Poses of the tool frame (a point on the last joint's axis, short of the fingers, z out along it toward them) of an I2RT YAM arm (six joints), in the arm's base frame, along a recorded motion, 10 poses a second.
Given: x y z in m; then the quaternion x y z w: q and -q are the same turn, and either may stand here.
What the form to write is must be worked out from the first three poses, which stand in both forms.
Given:
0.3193, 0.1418, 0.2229, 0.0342, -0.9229, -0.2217, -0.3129
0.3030, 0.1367, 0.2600, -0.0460, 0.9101, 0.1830, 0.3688
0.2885, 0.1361, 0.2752, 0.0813, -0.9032, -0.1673, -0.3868
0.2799, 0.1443, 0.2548, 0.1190, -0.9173, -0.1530, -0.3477
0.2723, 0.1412, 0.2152, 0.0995, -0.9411, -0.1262, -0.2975
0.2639, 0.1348, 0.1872, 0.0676, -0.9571, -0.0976, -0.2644
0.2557, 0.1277, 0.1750, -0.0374, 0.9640, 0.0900, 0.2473
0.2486, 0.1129, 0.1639, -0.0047, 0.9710, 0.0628, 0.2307
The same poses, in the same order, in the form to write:
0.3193, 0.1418, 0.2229, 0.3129, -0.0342, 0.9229, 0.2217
0.3030, 0.1367, 0.2600, 0.3688, -0.0460, 0.9101, 0.1830
0.2885, 0.1361, 0.2752, 0.3868, -0.0813, 0.9032, 0.1673
0.2799, 0.1443, 0.2548, 0.3477, -0.1190, 0.9173, 0.1530
0.2723, 0.1412, 0.2152, 0.2975, -0.0995, 0.9411, 0.1262
0.2639, 0.1348, 0.1872, 0.2644, -0.0676, 0.9571, 0.0976
0.2557, 0.1277, 0.1750, 0.2473, -0.0374, 0.9640, 0.0900
0.2486, 0.1129, 0.1639, 0.2307, -0.0047, 0.9710, 0.0628

